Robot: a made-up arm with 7 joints.
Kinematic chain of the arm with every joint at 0, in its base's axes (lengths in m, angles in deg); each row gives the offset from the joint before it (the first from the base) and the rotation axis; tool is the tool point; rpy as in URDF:
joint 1: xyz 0 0 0.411 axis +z
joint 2: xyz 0 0 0 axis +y
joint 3: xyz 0 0 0.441 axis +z
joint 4: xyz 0.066 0 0 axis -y
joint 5: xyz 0.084 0 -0.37 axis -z
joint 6: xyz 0 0 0 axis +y
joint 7: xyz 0.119 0 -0.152 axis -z
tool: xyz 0 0 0 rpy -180 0 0
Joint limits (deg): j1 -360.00..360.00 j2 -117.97..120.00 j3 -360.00..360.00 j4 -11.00..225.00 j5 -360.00..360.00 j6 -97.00..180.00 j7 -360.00..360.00
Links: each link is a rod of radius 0.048 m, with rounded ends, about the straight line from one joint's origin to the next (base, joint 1, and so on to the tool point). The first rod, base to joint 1, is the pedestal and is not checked.
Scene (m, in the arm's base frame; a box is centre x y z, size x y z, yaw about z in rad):
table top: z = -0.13
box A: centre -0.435 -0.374 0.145 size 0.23 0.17 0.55 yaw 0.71
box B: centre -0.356 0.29 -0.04 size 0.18 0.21 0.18 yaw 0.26
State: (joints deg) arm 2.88 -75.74 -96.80 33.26 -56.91 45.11 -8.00
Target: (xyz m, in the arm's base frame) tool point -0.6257 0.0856 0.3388
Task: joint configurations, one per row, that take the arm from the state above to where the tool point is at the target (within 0.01 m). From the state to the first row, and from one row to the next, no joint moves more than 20 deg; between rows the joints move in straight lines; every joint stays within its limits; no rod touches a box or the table.
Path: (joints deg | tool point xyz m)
1: 3.41 -79.00 -97.91 25.88 -69.53 63.56 -4.39 | 0.0204 -0.3383 0.2829
2: 3.94 -82.26 -99.02 18.51 -82.15 82.01 -0.78 | 0.0151 -0.2651 0.2333
3: 4.48 -85.51 -100.14 11.13 -94.77 100.47 2.82 | -0.0087 -0.2185 0.2003
4: 5.01 -88.77 -101.25 3.75 -107.39 118.92 6.43 | -0.0382 -0.1970 0.1883
5: 5.54 -92.03 -102.36 -3.62 -120.00 137.37 10.04 | -0.0661 -0.1903 0.1989
6: 6.07 -95.29 -103.47 -11.00 -132.62 155.82 13.65 | -0.0927 -0.1844 0.2291
7: -4.50 -86.88 -106.46 1.26 -120.43 138.53 10.04 | -0.1375 -0.1865 0.1885
8: -15.08 -78.47 -109.46 13.51 -108.23 121.24 6.43 | -0.1971 -0.1748 0.1641
9: -25.66 -70.06 -112.45 25.77 -96.03 103.94 2.82 | -0.2727 -0.1572 0.1596
10: -36.24 -61.66 -115.44 38.02 -83.83 86.65 -0.78 | -0.3757 -0.1255 0.1786
11: -46.82 -53.25 -118.44 50.28 -71.63 69.36 -4.39 | -0.5049 -0.0523 0.2324
12: -57.40 -44.84 -121.43 62.53 -59.44 52.06 -8.00 | -0.6257 0.0856 0.3388

